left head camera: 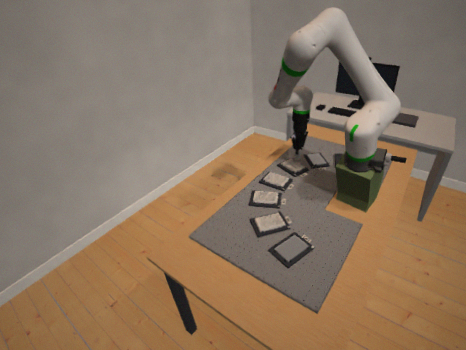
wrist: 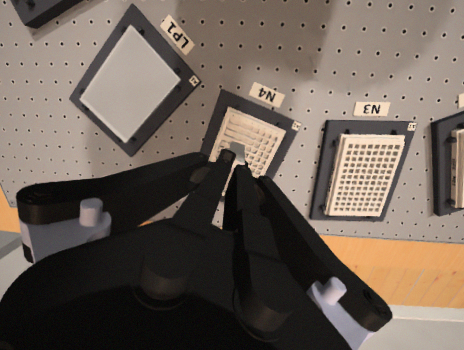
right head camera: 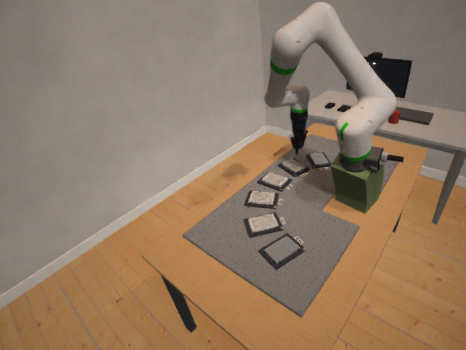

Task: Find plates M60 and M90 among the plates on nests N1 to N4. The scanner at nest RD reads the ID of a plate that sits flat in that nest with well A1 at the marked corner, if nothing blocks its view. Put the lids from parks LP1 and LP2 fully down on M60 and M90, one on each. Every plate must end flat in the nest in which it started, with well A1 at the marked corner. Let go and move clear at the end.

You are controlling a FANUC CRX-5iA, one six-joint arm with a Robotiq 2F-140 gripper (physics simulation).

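Places are measured from the arm's base along level axes (x ahead, y left, z up), in millimetres.
Pixels of known places: gripper, fingertip midpoint: [left head camera: 297, 158] [wrist: 234, 153] [right head camera: 297, 158]; arm's base, link origin: [left head camera: 360, 159] [right head camera: 356, 158].
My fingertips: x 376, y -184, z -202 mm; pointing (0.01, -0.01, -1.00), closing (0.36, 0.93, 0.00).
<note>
Ahead of a thing's pixels: the offset from my fingertips to its top centre. "*": to the spot under its first point. Level surfaces: height alone.
My gripper [left head camera: 297, 151] [right head camera: 297, 151] [wrist: 234, 153] is shut and points down, its tips close over the plate on N4 @(dy +4, dx +26, dz -51 mm) [left head camera: 294, 165] [right head camera: 294, 166] [wrist: 271, 137] and hiding part of it; contact cannot be told. The plates on N3 @(dy +186, dx +52, dz -51 mm) [left head camera: 276, 180] [right head camera: 274, 180] [wrist: 367, 175], N2 @(dy +361, dx +25, dz -51 mm) [left head camera: 266, 198] [right head camera: 262, 199] [wrist: 460, 170] and N1 @(dy +514, dx -81, dz -51 mm) [left head camera: 270, 223] [right head camera: 263, 223] are beige and sit in dark nests. A grey lid @(dy -149, dx -74, dz -59 mm) [left head camera: 316, 160] [right head camera: 318, 159] [wrist: 131, 84] lies on LP1. Another grey lid @(dy +602, dx -236, dz -59 mm) [left head camera: 293, 248] [right head camera: 283, 250] lies on LP2. No plate ID is readable.
The nests stand in an arc on the perforated grey mat @(dz -77 mm) [left head camera: 330, 260] [right head camera: 320, 260] [wrist: 300, 60]. The corner of another dark nest @(* dy -245, dx -169, dz -60 mm) [wrist: 42, 12] shows beyond LP1 in the wrist view. The green robot base [left head camera: 357, 187] [right head camera: 356, 187] stands beside the mat. A desk [left head camera: 430, 131] stands behind.
</note>
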